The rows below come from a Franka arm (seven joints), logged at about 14 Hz.
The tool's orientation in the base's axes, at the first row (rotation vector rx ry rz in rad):
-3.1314, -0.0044, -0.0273
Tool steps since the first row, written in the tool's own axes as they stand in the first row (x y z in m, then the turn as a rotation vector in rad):
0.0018, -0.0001, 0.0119, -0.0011, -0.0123, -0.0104
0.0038, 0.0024, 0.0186, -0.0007, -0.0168, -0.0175
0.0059, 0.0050, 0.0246, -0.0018, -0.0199, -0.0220
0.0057, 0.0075, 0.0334, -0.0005, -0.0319, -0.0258
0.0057, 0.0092, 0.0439, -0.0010, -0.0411, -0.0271
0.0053, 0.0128, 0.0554, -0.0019, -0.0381, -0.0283
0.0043, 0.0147, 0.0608, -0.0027, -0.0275, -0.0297
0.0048, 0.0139, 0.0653, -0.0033, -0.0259, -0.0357
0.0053, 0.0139, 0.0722, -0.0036, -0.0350, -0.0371
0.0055, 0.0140, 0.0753, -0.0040, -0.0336, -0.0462
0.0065, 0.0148, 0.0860, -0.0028, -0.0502, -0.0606
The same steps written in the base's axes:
0.0020, 0.0002, -0.0119, -0.0013, 0.0122, 0.0105
0.0041, -0.0022, -0.0186, -0.0011, 0.0166, 0.0177
0.0063, -0.0047, -0.0245, -0.0022, 0.0197, 0.0222
0.0063, -0.0071, -0.0334, -0.0010, 0.0316, 0.0261
0.0065, -0.0087, -0.0439, -0.0016, 0.0408, 0.0275
0.0063, -0.0122, -0.0554, -0.0025, 0.0378, 0.0286
0.0054, -0.0141, -0.0609, -0.0033, 0.0272, 0.0299
0.0060, -0.0132, -0.0653, -0.0040, 0.0255, 0.0359
0.0066, -0.0132, -0.0722, -0.0043, 0.0346, 0.0374
0.0069, -0.0132, -0.0753, -0.0049, 0.0331, 0.0465
0.0080, -0.0139, -0.0860, -0.0040, 0.0496, 0.0610

